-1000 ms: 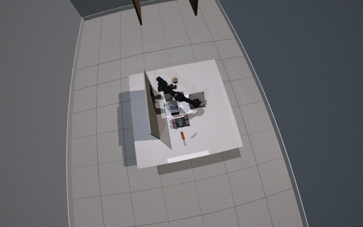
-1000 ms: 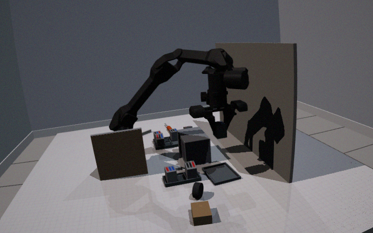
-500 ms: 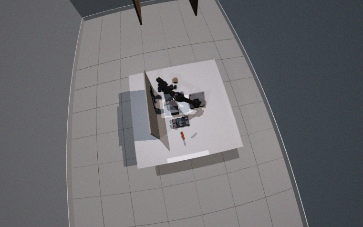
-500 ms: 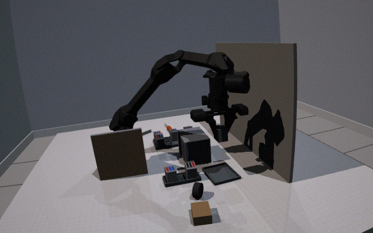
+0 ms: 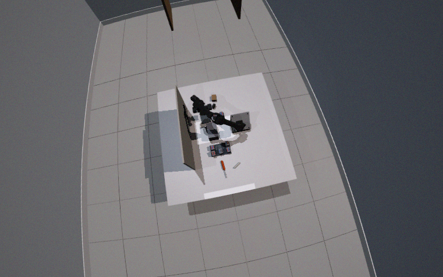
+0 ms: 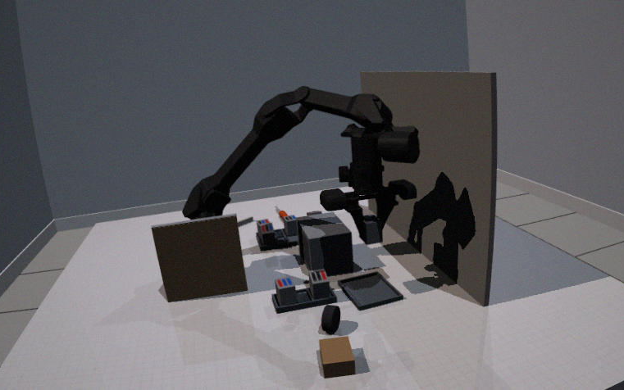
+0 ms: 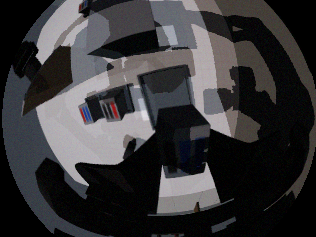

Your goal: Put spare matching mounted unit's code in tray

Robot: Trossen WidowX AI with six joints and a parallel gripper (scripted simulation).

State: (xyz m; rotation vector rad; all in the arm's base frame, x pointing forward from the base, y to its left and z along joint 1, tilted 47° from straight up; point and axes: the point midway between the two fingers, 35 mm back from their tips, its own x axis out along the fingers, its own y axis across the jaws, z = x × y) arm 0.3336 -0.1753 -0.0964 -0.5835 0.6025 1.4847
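Now: the black tray 130 mm below my gripper tip and 10 mm behind it. From my gripper tip the other things lie so: dark grey box 200 mm to the left, 80 mm below, 50 mm behind; black disc 120 mm behind, 110 mm to the right, 110 mm below; rack 150 mm behind, 120 mm below, 20 mm to the left.
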